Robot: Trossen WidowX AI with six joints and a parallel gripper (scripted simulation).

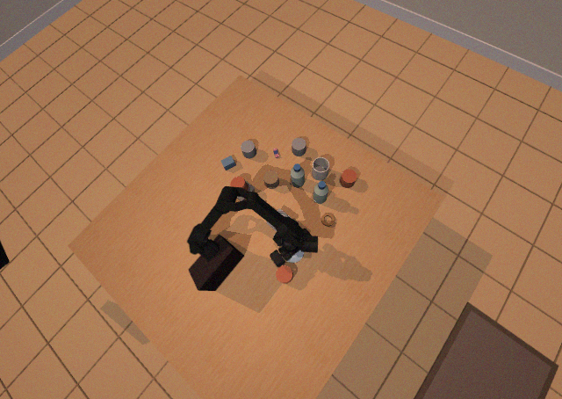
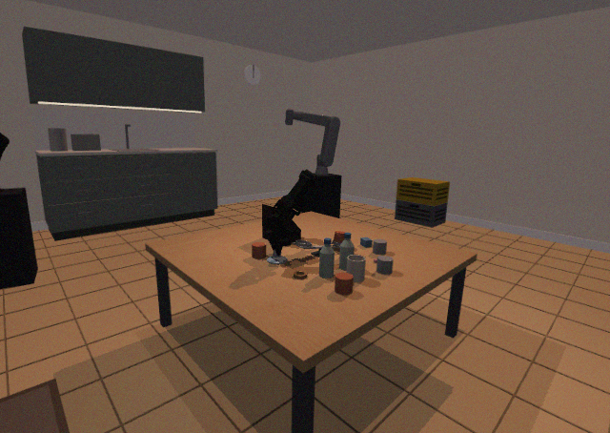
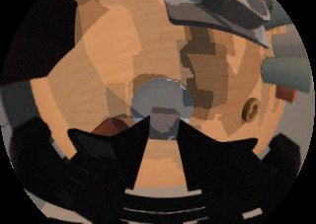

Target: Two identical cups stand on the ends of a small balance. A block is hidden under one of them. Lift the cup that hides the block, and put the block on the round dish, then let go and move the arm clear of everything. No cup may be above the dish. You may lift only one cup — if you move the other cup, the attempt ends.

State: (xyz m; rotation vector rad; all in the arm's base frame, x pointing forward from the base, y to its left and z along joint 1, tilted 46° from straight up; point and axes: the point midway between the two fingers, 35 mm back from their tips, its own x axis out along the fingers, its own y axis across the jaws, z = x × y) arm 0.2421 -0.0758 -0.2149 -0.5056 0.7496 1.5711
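Right now my gripper tip is 10 mm below the grey block. Round my gripper tip: grey balance: 40 mm ahead, 250 mm to the left, 10 mm above; then pale cup: 360 mm ahead, 180 mm to the left, 10 mm above; then pale blue round dish: 30 mm below.
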